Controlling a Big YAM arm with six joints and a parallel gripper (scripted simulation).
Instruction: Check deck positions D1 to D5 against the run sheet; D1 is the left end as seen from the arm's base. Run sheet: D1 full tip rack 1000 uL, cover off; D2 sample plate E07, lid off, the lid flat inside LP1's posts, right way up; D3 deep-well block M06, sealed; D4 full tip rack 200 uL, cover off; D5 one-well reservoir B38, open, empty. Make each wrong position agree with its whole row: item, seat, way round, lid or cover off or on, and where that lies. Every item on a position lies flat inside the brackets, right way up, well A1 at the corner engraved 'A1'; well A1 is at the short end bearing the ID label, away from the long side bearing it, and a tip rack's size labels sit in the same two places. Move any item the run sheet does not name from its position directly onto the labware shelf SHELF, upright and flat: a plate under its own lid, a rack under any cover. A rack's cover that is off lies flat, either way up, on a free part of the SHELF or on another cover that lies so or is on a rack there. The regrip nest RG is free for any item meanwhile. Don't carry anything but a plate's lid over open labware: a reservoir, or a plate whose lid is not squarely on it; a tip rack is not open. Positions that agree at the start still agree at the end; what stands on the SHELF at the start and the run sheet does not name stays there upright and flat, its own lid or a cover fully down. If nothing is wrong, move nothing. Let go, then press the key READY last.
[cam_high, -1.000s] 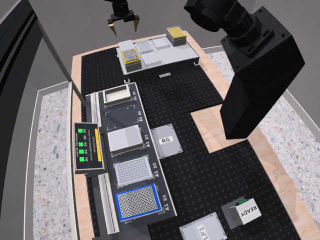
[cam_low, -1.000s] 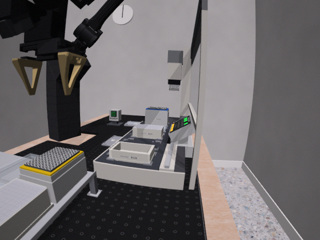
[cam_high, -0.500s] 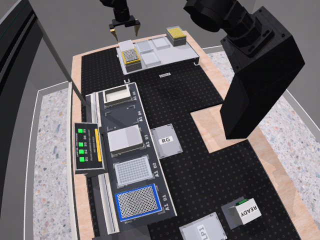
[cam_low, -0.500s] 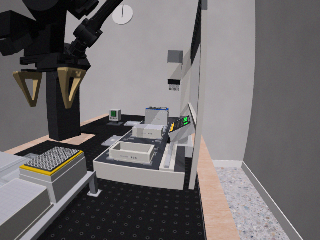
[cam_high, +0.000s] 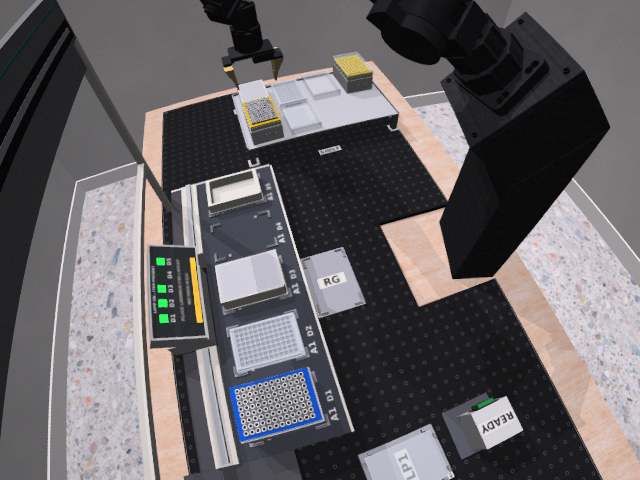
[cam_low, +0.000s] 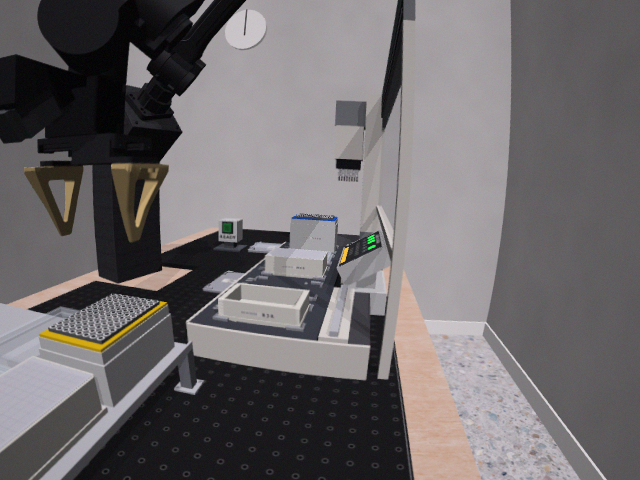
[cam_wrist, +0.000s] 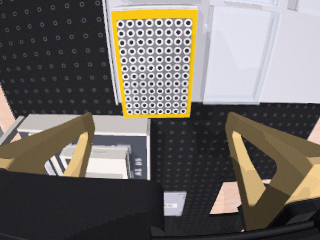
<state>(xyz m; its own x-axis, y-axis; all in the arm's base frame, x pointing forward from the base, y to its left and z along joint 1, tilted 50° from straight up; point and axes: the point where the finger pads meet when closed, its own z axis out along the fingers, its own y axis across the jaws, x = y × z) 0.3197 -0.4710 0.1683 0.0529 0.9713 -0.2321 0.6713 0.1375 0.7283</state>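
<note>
The yellow-rimmed tip rack lies 11 cm below my hand. From my hand the other things lie so: one-well reservoir 14 cm ahead, 20 cm to the left, 15 cm below; regrip nest 2 cm ahead, 48 cm to the left, 21 cm below; shelf 16 cm behind, 6 cm to the right, 16 cm below.
</note>
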